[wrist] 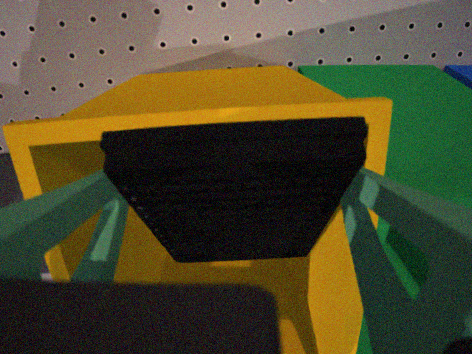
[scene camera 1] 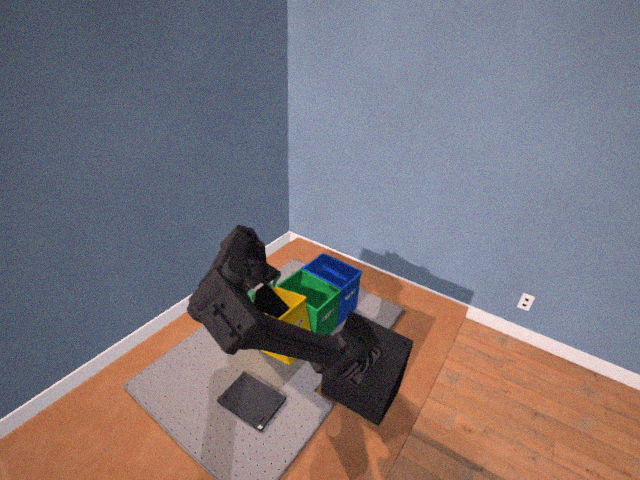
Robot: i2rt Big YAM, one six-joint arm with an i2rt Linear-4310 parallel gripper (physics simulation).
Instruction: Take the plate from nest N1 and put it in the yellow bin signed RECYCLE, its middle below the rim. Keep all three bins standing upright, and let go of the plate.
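Places are measured from the arm's base along level axes (x up, y ahead, z left), in metres.
Where they show: gripper, fingertip midpoint: (wrist: pixel 235 176) (scene camera 1: pixel 261 296); arm's base, origin of the base link: (scene camera 1: pixel 358 359).
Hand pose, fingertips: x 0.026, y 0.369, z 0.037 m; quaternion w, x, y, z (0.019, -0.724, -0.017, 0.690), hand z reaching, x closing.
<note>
Things, the pixels of their centre, and the offset from my fingertips. "*": a spot on its surface instead. Level surfaces: height alone.
- black microplate, body centre: (wrist: pixel 238 214) (scene camera 1: pixel 269 304) dx -0.015, dy -0.033, dz -0.004 m
- yellow bin, body centre: (wrist: pixel 217 215) (scene camera 1: pixel 277 323) dx -0.062, dy -0.077, dz +0.005 m
- green bin, body centre: (wrist: pixel 389 212) (scene camera 1: pixel 308 308) dx -0.079, dy -0.088, dz -0.127 m
- blue bin, body centre: (scene camera 1: pixel 330 289) dx -0.079, dy -0.079, dz -0.258 m
- flat dark square, surface spot: (scene camera 1: pixel 250 400) * dx -0.156, dy -0.181, dz +0.207 m
- grey perforated mat, its level: dx -0.168 m
A black microplate (scene camera 1: pixel 271 300) (wrist: pixel 240 190) is between my gripper's green fingers, across the mouth of the yellow bin (scene camera 1: pixel 299 316) (wrist: pixel 215 90). Its narrower-looking far end reaches over or into the opening; how deep is unclear. My gripper (scene camera 1: pixel 263 289) (wrist: pixel 235 176) is shut on the plate by its two sides, at the bin's rim. The yellow bin appears to lean a little in the scene view, with a wedge-shaped gap beside the green bin; the arm hides much of it. Its sign is partly hidden. Nest N1's label cannot be read.
The green bin (scene camera 1: pixel 326 316) (wrist: pixel 430 140) stands beside the yellow one, then the blue bin (scene camera 1: pixel 352 295) (wrist: pixel 460 72). Both look upright. A flat dark square (scene camera 1: pixel 250 400) lies on the grey perforated mat (scene camera 1: pixel 175 382). The arm's black base (scene camera 1: pixel 390 356) stands right of the bins.
</note>
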